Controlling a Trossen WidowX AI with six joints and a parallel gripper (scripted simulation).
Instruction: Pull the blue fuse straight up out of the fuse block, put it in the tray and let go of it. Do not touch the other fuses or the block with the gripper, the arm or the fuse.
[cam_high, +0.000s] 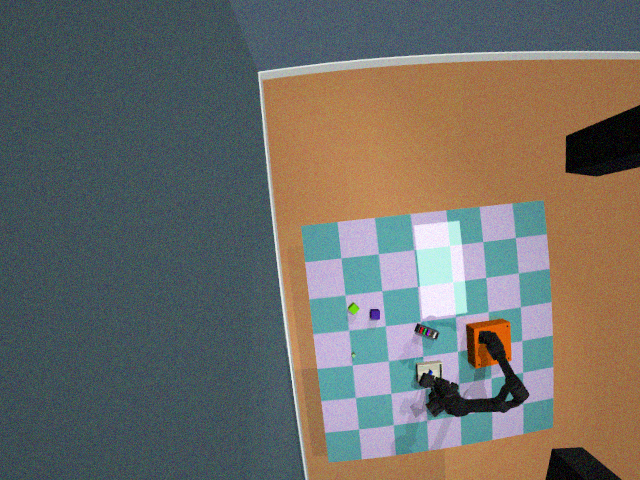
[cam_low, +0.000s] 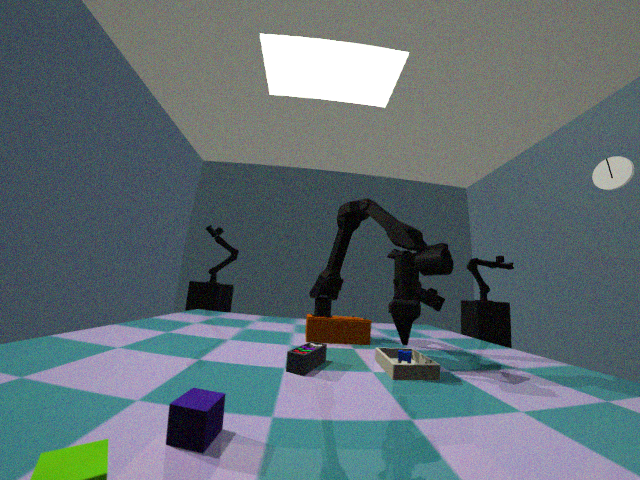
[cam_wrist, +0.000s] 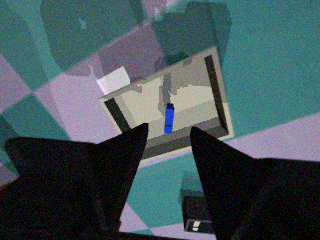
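My gripper tip is 3 cm above the blue fuse. Round my gripper tip: tray: 5 cm below.
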